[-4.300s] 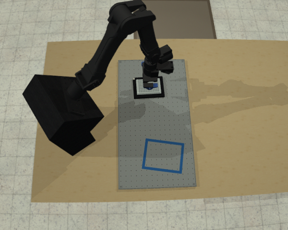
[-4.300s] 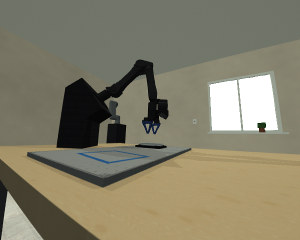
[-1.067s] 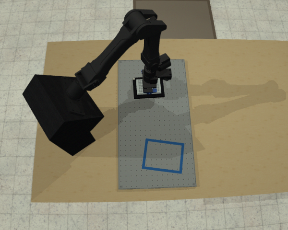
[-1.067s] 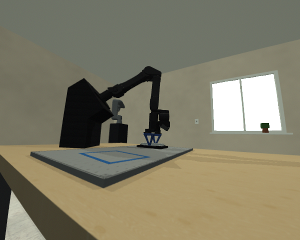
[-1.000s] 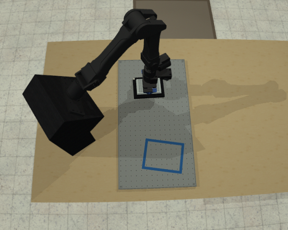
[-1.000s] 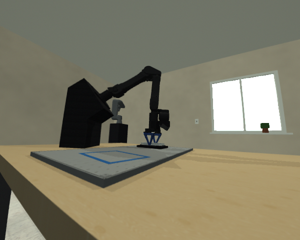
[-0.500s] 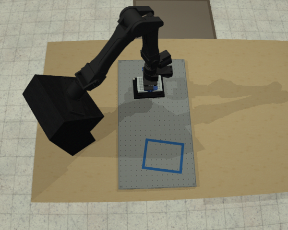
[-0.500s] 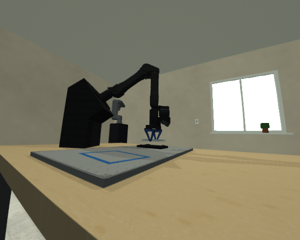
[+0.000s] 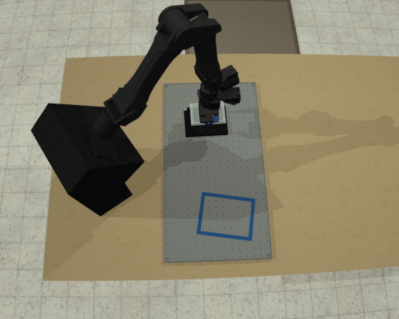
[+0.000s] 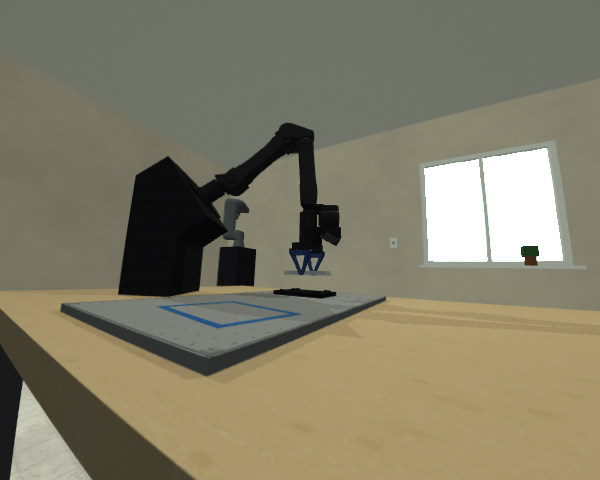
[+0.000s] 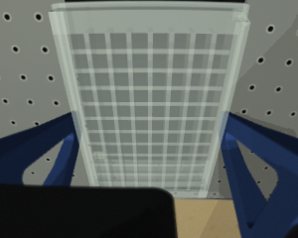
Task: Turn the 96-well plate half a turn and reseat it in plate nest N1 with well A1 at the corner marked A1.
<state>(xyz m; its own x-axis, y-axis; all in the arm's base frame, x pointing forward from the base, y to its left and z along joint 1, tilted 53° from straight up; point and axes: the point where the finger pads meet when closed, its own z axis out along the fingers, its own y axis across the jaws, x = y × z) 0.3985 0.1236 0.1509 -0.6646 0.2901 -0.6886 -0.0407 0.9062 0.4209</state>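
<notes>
The black plate nest N1 is 6 cm below my hand. The rest, counted from my hand: clear 96-well plate right at my hand; then white A1 label 8 cm behind, 6 cm below, 5 cm to the left.
</notes>
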